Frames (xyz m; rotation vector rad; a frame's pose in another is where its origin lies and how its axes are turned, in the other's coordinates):
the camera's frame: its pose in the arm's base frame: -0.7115 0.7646 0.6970 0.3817 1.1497 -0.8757
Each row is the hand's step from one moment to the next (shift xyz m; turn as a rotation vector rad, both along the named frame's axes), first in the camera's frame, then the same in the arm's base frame.
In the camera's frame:
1: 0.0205 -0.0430 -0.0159 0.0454 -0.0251 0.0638
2: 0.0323 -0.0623 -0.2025 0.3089 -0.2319 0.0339
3: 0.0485 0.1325 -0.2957 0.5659 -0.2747 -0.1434
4: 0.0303 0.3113 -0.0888 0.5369 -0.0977 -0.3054
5: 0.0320 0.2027 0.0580 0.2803 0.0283 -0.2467
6: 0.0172 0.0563 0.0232 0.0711 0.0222 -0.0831
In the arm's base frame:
1: -0.0401 -0.0244 -0.0179 0.0271 -0.0767 -0.0120
2: -0.1706 0.0841 -0.0988 -0.1142 -0.2915 -0.2288
3: -0.0779 0.2614 -0.1816 -0.2234 -0.3027 -0.5242
4: 0.1866 0.2412 -0.1127 -0.1937 -0.0721 -0.5902
5: 0.1960 0.0744 -0.0390 -0.0953 0.0703 -0.3553
6: 0.0600 0.0126 -0.0156 -0.0256 0.0410 -0.1006

